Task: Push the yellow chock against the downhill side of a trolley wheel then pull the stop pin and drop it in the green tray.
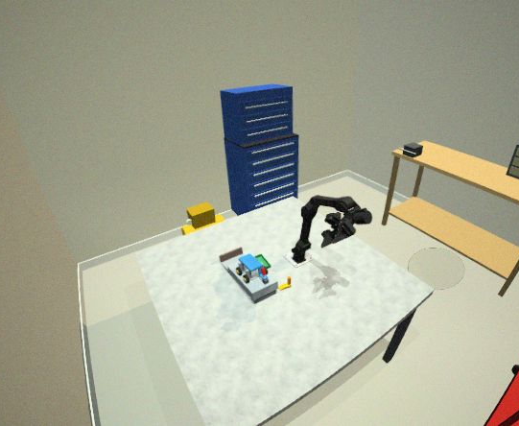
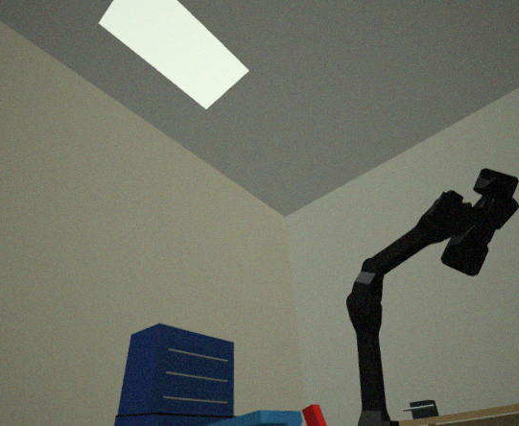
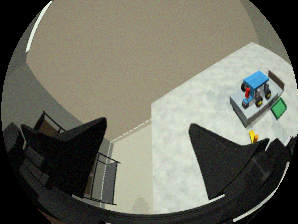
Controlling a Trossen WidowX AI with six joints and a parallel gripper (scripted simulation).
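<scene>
My gripper tip is now 380 mm above the yellow chock, 210 mm to the left of it and 60 mm short of it. The rest, counted from my gripper tip: blue-topped trolley (330 mm to the right, 290 mm below, 190 mm ahead); then grey ramp (350 mm below, 340 mm to the right, 190 mm ahead); then red-headed stop pin (270 mm below, 240 mm to the right, 170 mm ahead).
</scene>
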